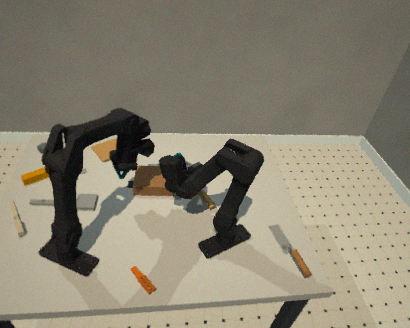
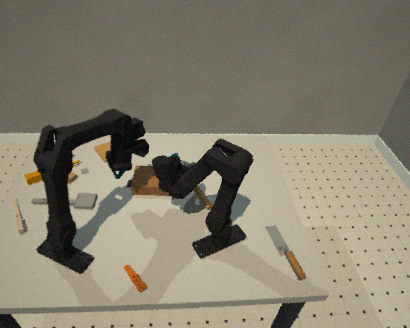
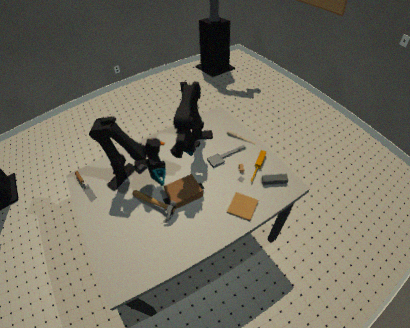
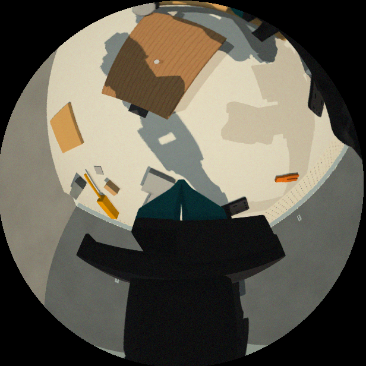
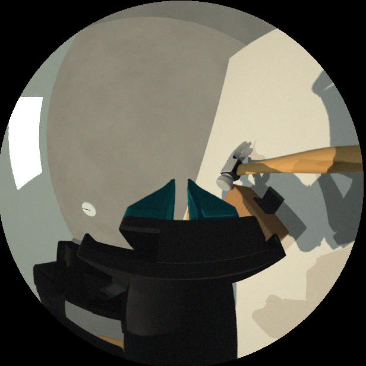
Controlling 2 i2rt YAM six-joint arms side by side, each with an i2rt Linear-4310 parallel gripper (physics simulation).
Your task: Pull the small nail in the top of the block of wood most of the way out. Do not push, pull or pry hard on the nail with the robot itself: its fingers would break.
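Frame: origin at the left arm's base, x left, y ahead, z down, level; metres.
Where they show: left gripper, fingertip midpoint: (image 1: 121, 178) (image 2: 118, 178) (image 3: 191, 154); right gripper, fingertip midpoint: (image 1: 179, 155) (image 2: 176, 155) (image 3: 162, 184); left arm's base, origin of the base link: (image 1: 69, 257) (image 2: 65, 255) (image 3: 197, 136); right arm's base, origin of the base link: (image 1: 224, 241) (image 2: 219, 241) (image 3: 122, 176).
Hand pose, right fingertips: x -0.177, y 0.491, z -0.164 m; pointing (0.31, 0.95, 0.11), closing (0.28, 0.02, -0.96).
Observation:
Each offset is from my right fingertips to the top centre of the thing. "spot": to the spot under its first point.
The brown wood block {dx +0.085, dy -0.049, dz +0.103 m} (image 1: 146, 186) (image 2: 144, 186) (image 3: 184, 192) (image 4: 187, 42) lies between two black holders. The nail's pale head (image 4: 156, 61) shows on its top; how far it stands out I cannot tell. The hammer (image 1: 207, 199) (image 2: 203, 198) (image 3: 148, 199) (image 5: 300, 162) lies beside the block, its metal head near the block's edge; whether they touch is unclear. My left gripper (image 1: 122, 176) (image 2: 118, 176) (image 3: 190, 153) (image 4: 181, 184) is shut and empty, above the table beside the block. My right gripper (image 3: 161, 184) (image 5: 181, 183) is empty, its fingers nearly together, near the block's hammer side.
A grey flat tool {dx +0.355, dy -0.300, dz +0.148 m} (image 1: 87, 201) (image 3: 227, 156), a yellow screwdriver {dx +0.512, dy -0.187, dz +0.131 m} (image 3: 260, 159) (image 4: 107, 206), a grey bar {dx +0.589, dy -0.084, dz +0.129 m} (image 3: 275, 179) and an orange-tan square {spot: dx +0.388, dy +0.064, dz +0.152 m} (image 3: 243, 206) lie on the left arm's side. An orange tool {dx -0.087, dy -0.460, dz +0.154 m} (image 1: 143, 280) lies near the front edge, a wooden-handled blade {spot: dx -0.563, dy -0.200, dz +0.126 m} (image 1: 301, 263) at the right.

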